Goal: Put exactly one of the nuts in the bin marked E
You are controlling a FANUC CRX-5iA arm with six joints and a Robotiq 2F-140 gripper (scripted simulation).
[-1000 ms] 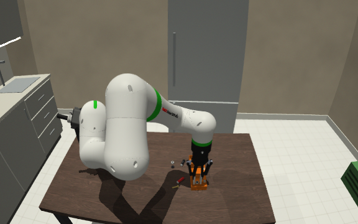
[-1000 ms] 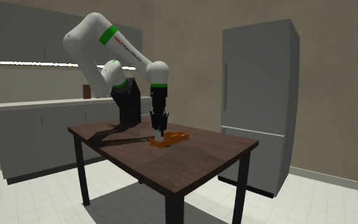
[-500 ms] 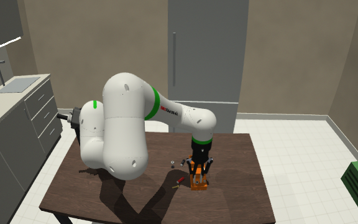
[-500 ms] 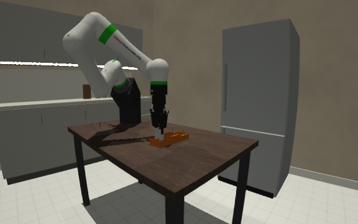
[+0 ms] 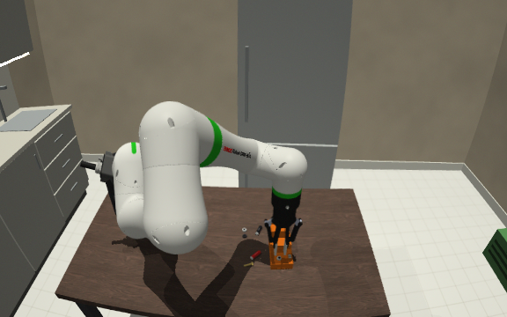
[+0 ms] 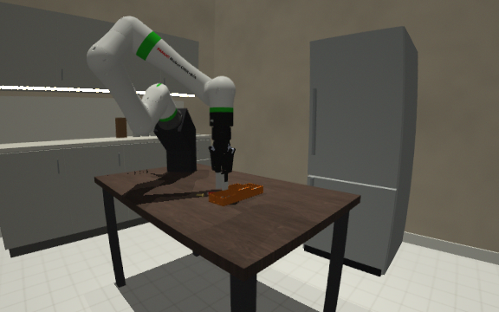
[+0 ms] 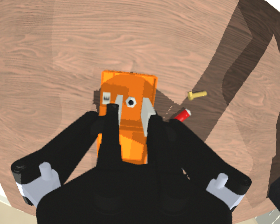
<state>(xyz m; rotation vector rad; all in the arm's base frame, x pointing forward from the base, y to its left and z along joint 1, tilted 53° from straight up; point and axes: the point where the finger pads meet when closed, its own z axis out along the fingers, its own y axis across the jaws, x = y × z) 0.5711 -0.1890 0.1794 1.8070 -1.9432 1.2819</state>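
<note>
Now: hand 8 cm past the red piece, 5 cm to the right of it and 8 cm above it. From my hand the other things lie so: dark cylinder 3 cm behind, 18 cm to the left, 8 cm below; yellow screw 11 cm behind, 1 cm to the left, 8 cm below.
</note>
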